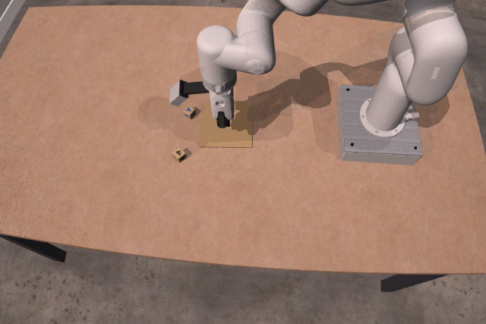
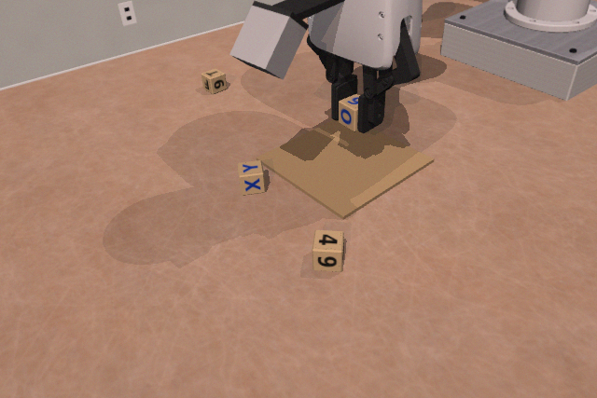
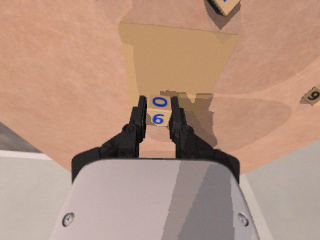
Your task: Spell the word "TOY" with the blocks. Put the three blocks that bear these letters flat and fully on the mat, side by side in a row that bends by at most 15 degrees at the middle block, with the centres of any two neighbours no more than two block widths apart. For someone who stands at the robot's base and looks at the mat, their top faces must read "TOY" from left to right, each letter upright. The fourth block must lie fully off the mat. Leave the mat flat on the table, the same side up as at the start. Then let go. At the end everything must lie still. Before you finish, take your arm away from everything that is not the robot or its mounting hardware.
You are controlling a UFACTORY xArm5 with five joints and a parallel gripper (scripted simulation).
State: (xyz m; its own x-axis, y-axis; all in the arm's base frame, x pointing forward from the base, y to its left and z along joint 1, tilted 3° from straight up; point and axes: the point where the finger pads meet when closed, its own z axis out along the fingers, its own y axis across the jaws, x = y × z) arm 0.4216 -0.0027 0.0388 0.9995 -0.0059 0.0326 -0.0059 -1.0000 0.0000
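My gripper is now 20 mm to the left of the tan mat and 80 mm above it. Round my hand: O block: 10 mm below; then T block: 10 mm behind, 280 mm to the right, 70 mm below.
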